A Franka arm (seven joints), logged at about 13 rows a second.
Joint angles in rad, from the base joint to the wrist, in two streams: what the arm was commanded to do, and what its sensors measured. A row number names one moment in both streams.
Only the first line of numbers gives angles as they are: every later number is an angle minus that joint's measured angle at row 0.
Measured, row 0:
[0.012, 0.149, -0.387, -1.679, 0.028, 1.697, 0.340]
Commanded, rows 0 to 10:
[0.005, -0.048, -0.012, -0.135, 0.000, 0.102, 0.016]
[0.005, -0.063, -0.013, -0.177, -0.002, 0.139, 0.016]
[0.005, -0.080, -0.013, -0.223, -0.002, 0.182, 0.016]
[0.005, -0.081, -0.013, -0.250, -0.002, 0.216, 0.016]
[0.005, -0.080, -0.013, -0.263, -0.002, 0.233, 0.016]
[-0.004, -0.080, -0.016, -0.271, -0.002, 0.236, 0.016]
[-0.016, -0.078, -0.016, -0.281, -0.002, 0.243, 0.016]
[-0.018, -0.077, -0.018, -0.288, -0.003, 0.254, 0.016]
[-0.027, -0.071, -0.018, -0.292, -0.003, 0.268, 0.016]
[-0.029, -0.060, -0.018, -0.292, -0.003, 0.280, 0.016]
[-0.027, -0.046, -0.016, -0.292, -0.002, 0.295, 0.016]
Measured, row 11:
[-0.020, -0.041, -0.022, -0.259, 0.000, 0.243, 0.005]
